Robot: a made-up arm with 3 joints. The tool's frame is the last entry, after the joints.
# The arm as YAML. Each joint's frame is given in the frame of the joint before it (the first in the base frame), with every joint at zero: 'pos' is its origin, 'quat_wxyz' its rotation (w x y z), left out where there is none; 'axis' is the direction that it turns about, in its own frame. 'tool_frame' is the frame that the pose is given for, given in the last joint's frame.
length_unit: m
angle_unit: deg
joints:
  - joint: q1
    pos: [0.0, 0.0, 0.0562]
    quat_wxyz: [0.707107, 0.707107, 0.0, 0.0]
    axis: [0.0, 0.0, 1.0]
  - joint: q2
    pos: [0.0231, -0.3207, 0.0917]
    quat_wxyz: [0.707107, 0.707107, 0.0, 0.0]
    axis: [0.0, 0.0, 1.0]
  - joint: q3
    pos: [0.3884, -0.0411, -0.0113]
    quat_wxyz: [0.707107, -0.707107, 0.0, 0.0]
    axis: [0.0, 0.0, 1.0]
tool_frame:
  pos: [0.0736, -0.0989, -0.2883]
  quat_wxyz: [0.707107, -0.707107, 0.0, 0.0]
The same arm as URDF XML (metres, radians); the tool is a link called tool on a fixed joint. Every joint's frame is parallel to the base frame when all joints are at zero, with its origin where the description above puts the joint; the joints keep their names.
<robot name="arm">
  <link name="base_link"/>
  <link name="link1"/>
  <link name="link2"/>
  <link name="link3"/>
  <link name="tool"/>
  <joint name="q1" type="continuous">
    <parent link="base_link"/>
    <child link="link1"/>
    <origin xyz="0.0000 0.0000 0.0562"/>
    <axis xyz="0 -1 0"/>
  </joint>
  <joint name="q2" type="continuous">
    <parent link="link1"/>
    <child link="link2"/>
    <origin xyz="0.0231 -0.0917 -0.3207"/>
    <axis xyz="0 0 -1"/>
  </joint>
  <joint name="q3" type="continuous">
    <parent link="link2"/>
    <child link="link3"/>
    <origin xyz="0.3884 0.0411 0.0113"/>
    <axis xyz="0 -1 0"/>
  </joint>
  <joint name="tool_joint" type="fixed">
    <parent link="link3"/>
    <child link="tool"/>
    <origin xyz="0.0736 0.2883 -0.0989"/>
  </joint>
</robot>

